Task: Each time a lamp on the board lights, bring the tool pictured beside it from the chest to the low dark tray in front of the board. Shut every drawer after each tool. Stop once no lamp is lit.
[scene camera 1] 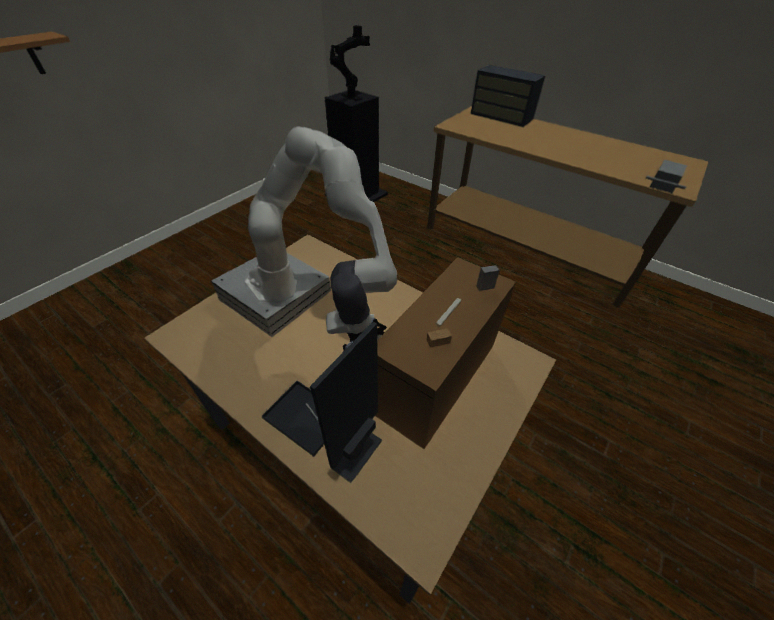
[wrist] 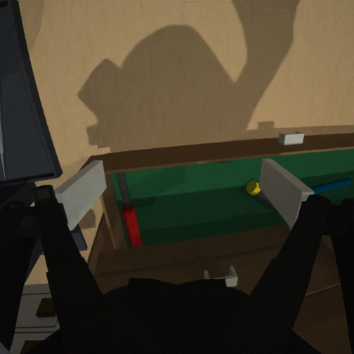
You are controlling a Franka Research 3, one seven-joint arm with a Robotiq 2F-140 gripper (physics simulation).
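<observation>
My gripper [scene camera 1: 361, 333] [wrist: 181, 173] is open and empty above an open, green-lined drawer [wrist: 200, 153] of the brown chest [scene camera 1: 413, 358]. Inside, a red-handled tool [wrist: 132, 225] lies at the left end. A yellow-ended tool [wrist: 253, 188] and a blue tool [wrist: 332, 186] lie at the right, partly behind the right finger. The low dark tray [scene camera 1: 290, 419] [wrist: 30, 115] holds a thin grey tool [scene camera 1: 312, 411]. The board [scene camera 1: 348, 397] shows its back in the scene view. Part of a panel with pictures [wrist: 47, 306] shows in the wrist view; no lamp's state can be told.
On the chest stand a grey box [scene camera 1: 487, 277], a pale bar [scene camera 1: 449, 311] and a wooden block [scene camera 1: 439, 337]. A pale handle [wrist: 291, 138] is on the open drawer's front; another handle [wrist: 221, 277] is nearer the wrist. The board stands close beside the gripper and tray.
</observation>
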